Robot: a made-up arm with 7 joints. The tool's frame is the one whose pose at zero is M. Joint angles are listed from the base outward.
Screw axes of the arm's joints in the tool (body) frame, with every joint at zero. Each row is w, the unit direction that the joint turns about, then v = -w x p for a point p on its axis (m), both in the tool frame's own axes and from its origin. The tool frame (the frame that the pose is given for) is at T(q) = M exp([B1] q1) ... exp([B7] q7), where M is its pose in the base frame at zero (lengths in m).
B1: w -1 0 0 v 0.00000 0.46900 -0.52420
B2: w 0 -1 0 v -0.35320 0.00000 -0.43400
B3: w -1 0 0 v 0.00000 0.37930 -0.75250
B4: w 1 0 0 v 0.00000 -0.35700 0.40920
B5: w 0 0 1 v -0.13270 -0.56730 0.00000
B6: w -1 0 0 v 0.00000 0.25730 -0.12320
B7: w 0 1 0 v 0.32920 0.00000 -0.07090
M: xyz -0.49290 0.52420 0.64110 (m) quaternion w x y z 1 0 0 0
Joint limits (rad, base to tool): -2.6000..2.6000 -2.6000..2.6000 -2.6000..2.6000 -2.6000..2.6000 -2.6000..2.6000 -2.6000..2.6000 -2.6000..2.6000
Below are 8 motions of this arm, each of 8 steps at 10 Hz.
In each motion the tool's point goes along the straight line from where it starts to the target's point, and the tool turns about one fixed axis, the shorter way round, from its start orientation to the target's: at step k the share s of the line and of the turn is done. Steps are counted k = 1, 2, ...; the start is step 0. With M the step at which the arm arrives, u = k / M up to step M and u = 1 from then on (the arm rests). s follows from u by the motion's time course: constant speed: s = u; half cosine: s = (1 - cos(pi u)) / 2; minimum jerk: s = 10 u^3 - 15 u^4 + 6 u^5.
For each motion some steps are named. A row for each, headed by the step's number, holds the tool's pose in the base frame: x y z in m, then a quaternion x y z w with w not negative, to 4 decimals.
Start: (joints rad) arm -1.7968 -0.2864 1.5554 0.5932 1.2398 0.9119 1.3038
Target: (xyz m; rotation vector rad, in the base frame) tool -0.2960 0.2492 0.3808 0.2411 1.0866 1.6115
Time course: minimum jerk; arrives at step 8
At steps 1, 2, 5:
1: -0.1761 0.2998 0.0184 -0.2716 0.0808 0.4008 0.8712
2: -0.1868 0.2953 0.0506 -0.2411 0.1191 0.4362 0.8587
5: -0.2625 0.2633 0.2794 -0.0053 0.3695 0.6327 0.6806

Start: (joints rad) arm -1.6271 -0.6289 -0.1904 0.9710 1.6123 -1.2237 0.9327
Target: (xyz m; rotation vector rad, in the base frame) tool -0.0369 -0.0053 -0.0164 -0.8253 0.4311 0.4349
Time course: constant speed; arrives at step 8
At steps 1, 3, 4, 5, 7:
1: 0.1108 -0.0883 0.0246 -0.5113 0.4552 -0.6165 0.3889
3: 0.0686 -0.0646 0.0129 -0.5351 0.4270 -0.4129 0.6007
4: 0.0475 -0.0527 0.0070 -0.5293 0.3986 -0.2963 0.6879
5: 0.0264 -0.0409 0.0012 -0.5119 0.3614 -0.1731 0.7598
7: -0.0158 -0.0172 -0.0105 -0.4439 0.2641 0.0818 0.8524

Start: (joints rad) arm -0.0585 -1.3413 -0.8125 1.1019 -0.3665 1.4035 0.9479
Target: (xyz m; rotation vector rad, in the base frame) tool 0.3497 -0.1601 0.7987 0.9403 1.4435 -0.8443
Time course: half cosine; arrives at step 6
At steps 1, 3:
1: 0.5694 -0.1817 0.5886 0.2672 0.9305 -0.0307 0.2488
3: 0.4674 -0.1717 0.6861 0.3440 0.8187 -0.1921 0.4177

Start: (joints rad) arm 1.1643 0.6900 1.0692 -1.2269 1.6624 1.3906 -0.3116
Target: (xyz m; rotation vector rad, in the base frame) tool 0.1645 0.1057 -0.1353 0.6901 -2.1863 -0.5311
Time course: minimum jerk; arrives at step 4
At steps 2, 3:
2: 0.0227 0.1214 -0.0900 0.4645 -0.7485 -0.2297 0.4138
3: 0.1351 0.1090 -0.1259 0.3123 -0.8386 -0.2137 0.3918

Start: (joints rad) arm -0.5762 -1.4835 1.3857 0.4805 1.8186 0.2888 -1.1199
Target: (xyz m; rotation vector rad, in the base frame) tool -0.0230 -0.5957 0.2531 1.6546 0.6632 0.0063
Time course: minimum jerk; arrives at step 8
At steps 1, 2, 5, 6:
1: 0.2173 -0.2987 -0.0782 0.7396 0.1654 0.5960 0.2654
2: 0.1959 -0.3251 -0.0487 0.7543 0.1811 0.5516 0.3065
5: 0.0442 -0.5126 0.1604 0.7674 0.2678 0.1829 0.5531
6: 0.0023 -0.5645 0.2183 0.7427 0.2826 0.0709 0.6029

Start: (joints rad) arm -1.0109 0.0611 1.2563 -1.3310 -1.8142 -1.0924 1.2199
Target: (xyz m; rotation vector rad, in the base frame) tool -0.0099 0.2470 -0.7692 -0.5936 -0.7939 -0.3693
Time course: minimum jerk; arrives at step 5
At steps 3, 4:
3: 0.0829 0.2699 -0.7082 -0.2008 -0.3569 -0.2048 0.8890
4: 0.0070 0.2512 -0.7581 -0.2683 -0.3750 -0.1815 0.8686

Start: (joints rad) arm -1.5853 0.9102 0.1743 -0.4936 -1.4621 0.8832 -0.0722
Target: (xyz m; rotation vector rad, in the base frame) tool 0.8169 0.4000 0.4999 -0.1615 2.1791 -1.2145
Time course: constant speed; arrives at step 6
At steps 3, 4, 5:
3: 0.6799 0.1430 0.7965 0.0791 0.6657 -0.6087 0.4243
4: 0.7256 0.2287 0.6976 0.0325 0.7261 -0.5644 0.3914
5: 0.7712 0.3143 0.5988 -0.0145 0.7801 -0.5150 0.3549

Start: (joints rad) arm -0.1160 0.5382 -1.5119 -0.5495 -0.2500 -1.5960 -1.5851
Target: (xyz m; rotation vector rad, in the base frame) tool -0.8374 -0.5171 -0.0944 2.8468 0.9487 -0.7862
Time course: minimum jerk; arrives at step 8
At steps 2, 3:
2: -1.1605 -0.2006 0.5417 0.8019 -0.1789 -0.5672 0.0574
3: -1.0986 -0.2612 0.4198 0.8484 -0.0856 -0.5198 0.0514

